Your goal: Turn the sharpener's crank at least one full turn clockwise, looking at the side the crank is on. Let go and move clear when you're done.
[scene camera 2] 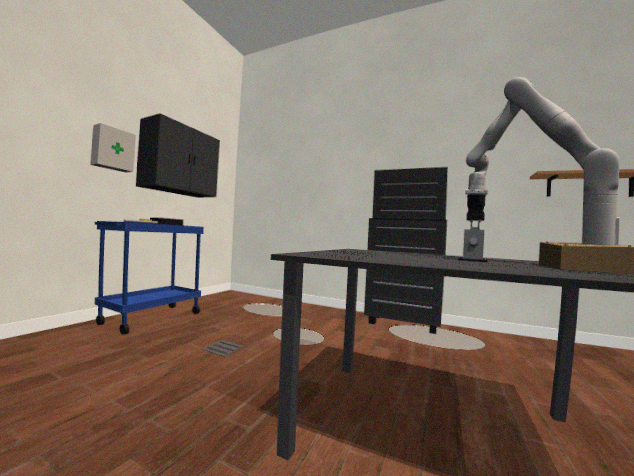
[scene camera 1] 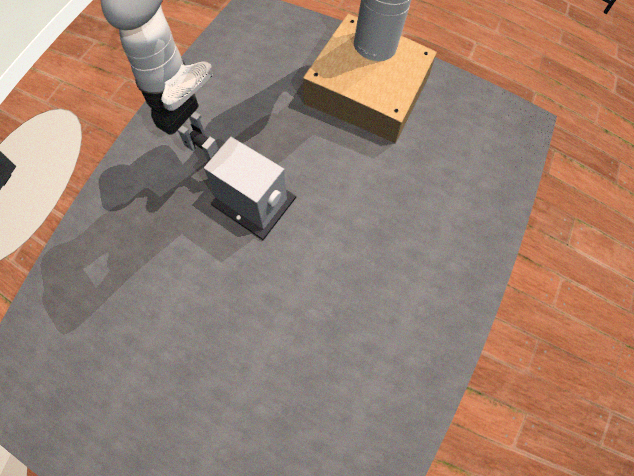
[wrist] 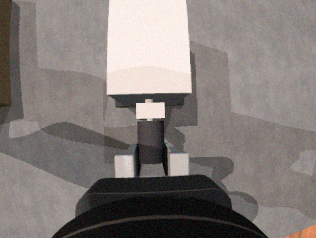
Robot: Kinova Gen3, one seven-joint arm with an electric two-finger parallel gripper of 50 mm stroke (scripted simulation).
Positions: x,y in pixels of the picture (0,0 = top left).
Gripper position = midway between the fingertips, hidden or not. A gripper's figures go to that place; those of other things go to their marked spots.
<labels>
The gripper (wrist: 151,154) is 0.18 m from the lens. A sharpener (wrist: 148,60): 0.17 m from the lens.
</labels>
